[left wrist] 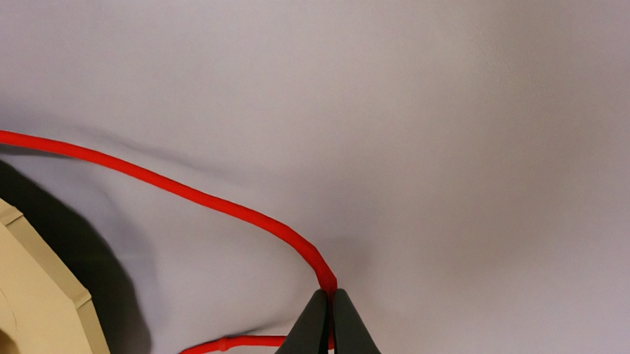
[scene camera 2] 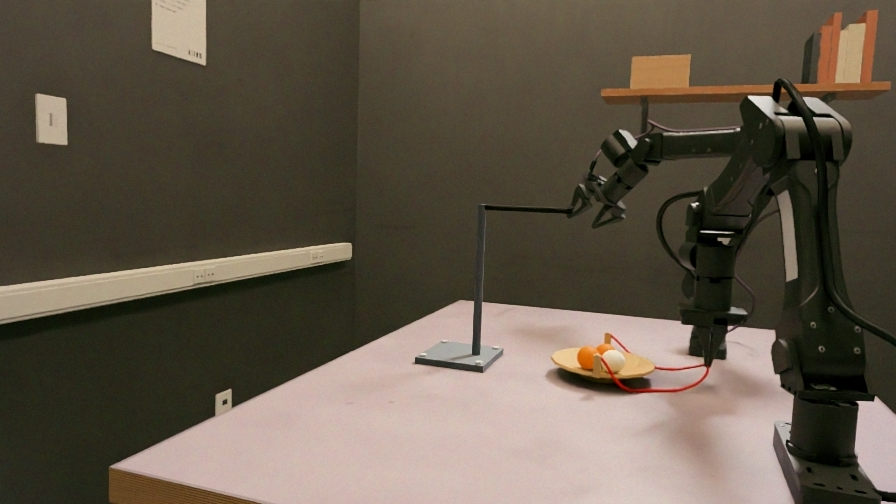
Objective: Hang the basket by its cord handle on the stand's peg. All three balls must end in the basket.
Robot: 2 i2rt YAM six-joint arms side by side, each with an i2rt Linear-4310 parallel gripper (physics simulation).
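Observation:
The tan basket (scene camera 2: 640, 367) (left wrist: 37, 280) sits upright on the table, and part of its rim shows in the left wrist view. Two orange balls (scene camera 2: 587, 357) (scene camera 2: 604, 348) and a white ball (scene camera 2: 613, 360) lie in it. Its red cord handle (scene camera 2: 664, 391) (left wrist: 200, 196) runs out to my left gripper (scene camera 2: 708, 364) (left wrist: 331, 305), which points down and is shut on the cord a little above the table. The stand (scene camera 2: 479, 282) has a dark peg (scene camera 2: 526, 208) reaching right from its top. My right gripper (scene camera 2: 582, 221) is open by the peg's end; whether it touches is unclear.
The stand's grey base plate (scene camera 2: 451, 356) rests on the table (scene camera 2: 375, 438), left of the basket. The left arm (scene camera 2: 814, 250) rises at the right of the picture. A wall shelf (scene camera 2: 739, 92) with books (scene camera 2: 849, 53) is behind the arms.

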